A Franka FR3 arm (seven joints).
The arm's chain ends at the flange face. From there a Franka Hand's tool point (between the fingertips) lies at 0.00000 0.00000 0.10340 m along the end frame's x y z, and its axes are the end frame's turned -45 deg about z.
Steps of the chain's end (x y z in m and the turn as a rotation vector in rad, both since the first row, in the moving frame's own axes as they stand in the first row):
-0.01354, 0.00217, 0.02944, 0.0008, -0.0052, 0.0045
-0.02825, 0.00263, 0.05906, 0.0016, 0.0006, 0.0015
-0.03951, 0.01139, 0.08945, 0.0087, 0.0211, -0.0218
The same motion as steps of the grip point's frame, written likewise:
-0.01143, -0.00848, 0.02944, 0.0042, -0.0031, 0.0045
-0.02167, -0.01819, 0.05906, 0.0007, 0.0016, 0.0015
-0.03380, -0.01900, 0.08942, -0.0088, 0.0211, -0.0218

